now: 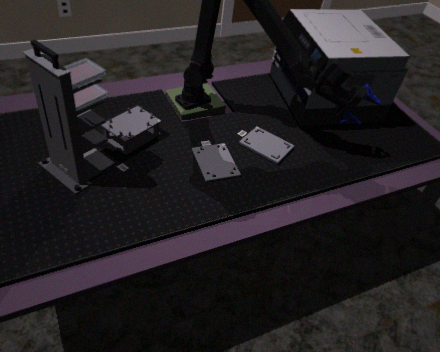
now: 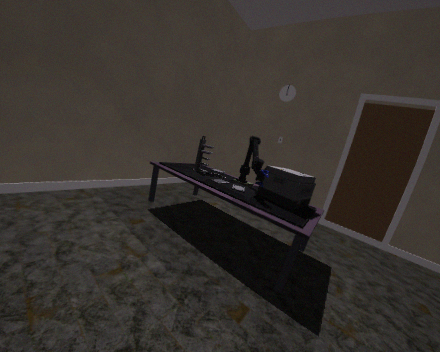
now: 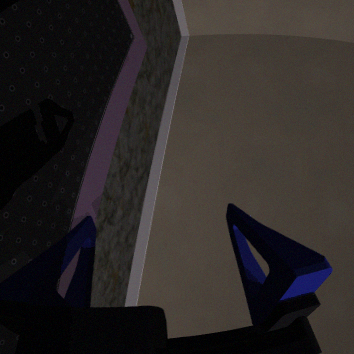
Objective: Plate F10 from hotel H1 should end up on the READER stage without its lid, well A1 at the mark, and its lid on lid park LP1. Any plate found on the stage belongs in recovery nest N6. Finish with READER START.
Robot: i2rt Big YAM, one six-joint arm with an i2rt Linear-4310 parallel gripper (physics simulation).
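Places are measured from the arm's base along level axes (x ahead, y right, z down), in centimetres.
Pixels of known places: gripper, fingertip midpoint: (image 1: 370,113) (image 2: 265,182) (image 3: 159,216); arm's base at its link origin: (image 1: 193,100) (image 2: 241,181).
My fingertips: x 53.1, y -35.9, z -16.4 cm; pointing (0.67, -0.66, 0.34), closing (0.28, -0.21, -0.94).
Ahead of a thing's pixels: the offset from my fingertips to its middle. "*": to the spot under its first point.
The hotel {dx -40.0, dy +87.3, dz -3.4 cm} (image 1: 67,125) (image 2: 200,152) is a grey tower at the left. Two pinkish plates, an upper one {dx -41.0, dy +83.4, dz -14.5 cm} (image 1: 86,71) and a lower one {dx -41.0, dy +83.4, dz -7.4 cm} (image 1: 90,96), sit on its upper shelves; their labels cannot be read. The reader {dx -31.2, dy -15.6, dz +2.7 cm} (image 1: 350,35) (image 2: 289,186) is the large grey box at the right; its stage and START control cannot be made out. Two flat light-grey stands lie mid-table: one with pegs {dx -20.0, dy +48.1, dz +16.6 cm} (image 1: 216,162), one with corner brackets {* dx -18.2, dy +27.1, dz +16.4 cm} (image 1: 266,144). Which is LP1 cannot be told. My gripper (image 1: 369,111) (image 3: 159,216) is open and empty, raised beside the reader, blue fingers apart.
A raised platform with pegs {dx -45.6, dy +66.1, dz +13.8 cm} (image 1: 131,122) stands right of the hotel. The arm's green base (image 1: 218,107) is at the back middle. The purple table edge (image 1: 200,222) (image 3: 112,120) runs along the front. The arm's links pass close to the reader's left side.
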